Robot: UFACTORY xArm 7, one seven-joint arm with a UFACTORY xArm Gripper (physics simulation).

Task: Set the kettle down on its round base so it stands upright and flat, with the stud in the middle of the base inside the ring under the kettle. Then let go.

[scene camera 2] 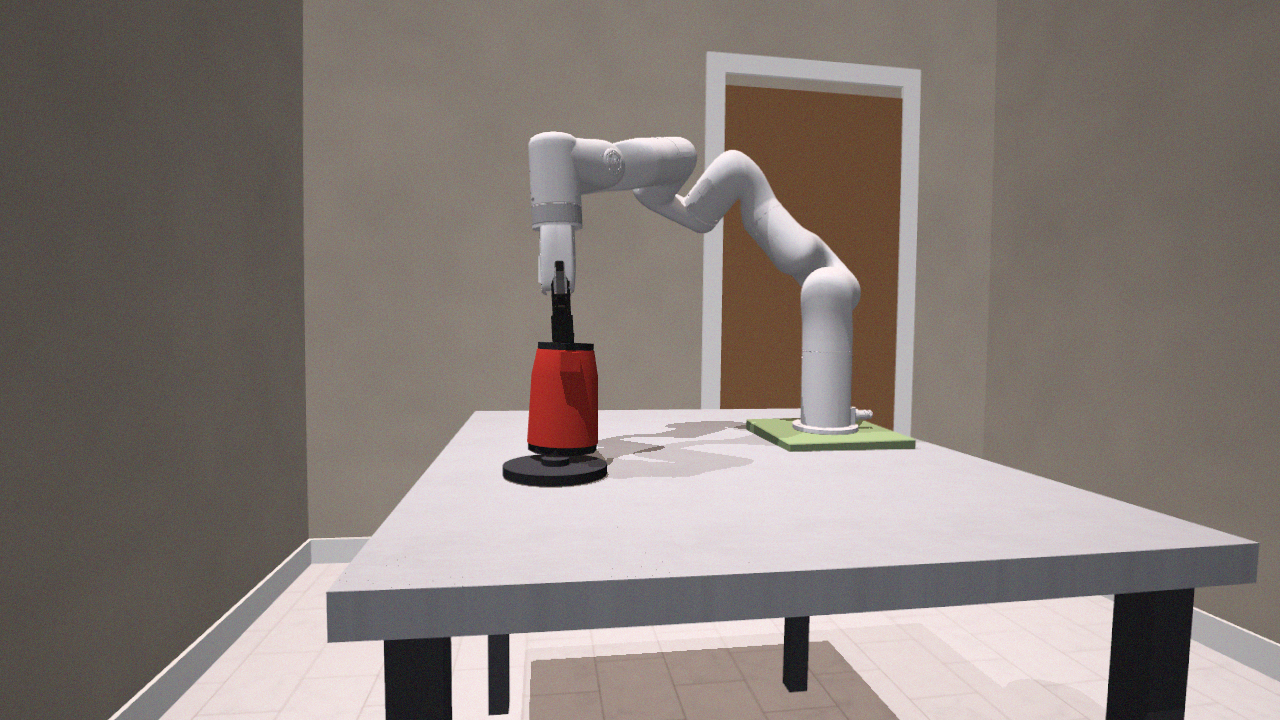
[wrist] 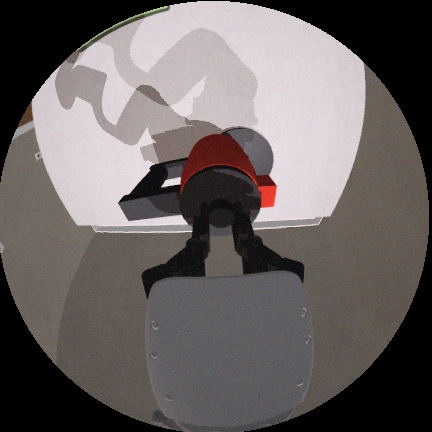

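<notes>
The red kettle (scene camera 2: 562, 402) (wrist: 218, 154) with black lid and bottom rim hangs almost upright from my gripper, with a slight tilt. My gripper (scene camera 2: 562, 338) (wrist: 219, 212) is shut on the round black knob on the kettle's lid. The black round base (scene camera 2: 529, 473) (wrist: 258, 152) lies flat on the table. The kettle's bottom is a little above it and, in the scene view, slightly right of its middle. The stud (scene camera 2: 554, 461) shows in the narrow gap under the kettle. The ring under the kettle is hidden, so whether the stud is inside it cannot be seen.
The grey-white table (scene camera 2: 716, 528) (wrist: 310, 100) bears the base and the green mounting plate (scene camera 2: 778, 436) of the arm at the back right. The kettle's black handle (wrist: 150, 206) sticks out left and its red spout (wrist: 268, 195) right in the wrist view. A table edge is close by.
</notes>
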